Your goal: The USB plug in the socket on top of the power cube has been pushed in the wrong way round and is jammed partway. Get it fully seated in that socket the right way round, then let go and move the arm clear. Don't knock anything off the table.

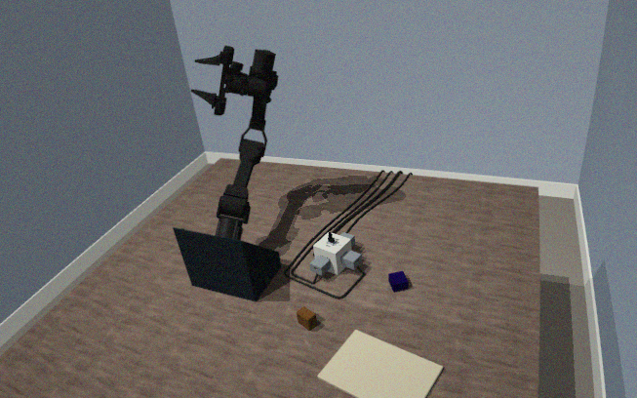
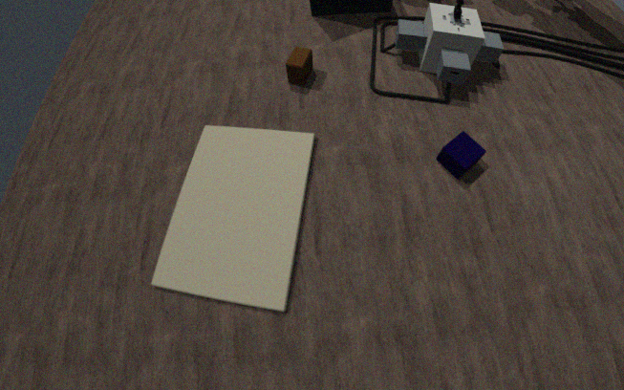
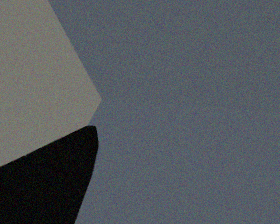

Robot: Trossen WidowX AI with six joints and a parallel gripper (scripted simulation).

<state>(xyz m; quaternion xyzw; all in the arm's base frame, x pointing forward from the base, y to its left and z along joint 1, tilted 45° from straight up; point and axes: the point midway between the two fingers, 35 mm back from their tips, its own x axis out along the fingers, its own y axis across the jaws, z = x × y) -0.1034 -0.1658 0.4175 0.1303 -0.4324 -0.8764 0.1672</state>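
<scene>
Right now the black USB plug is 440 mm below my gripper tip, 380 mm ahead of it and 100 mm to the right of it. The rest, counted from my gripper tip: blue cube: 570 mm ahead, 520 mm below, 160 mm to the right; then cream sheet: 580 mm ahead, 530 mm below, 450 mm to the right; then brown cube: 520 mm below, 370 mm ahead, 330 mm to the right.
</scene>
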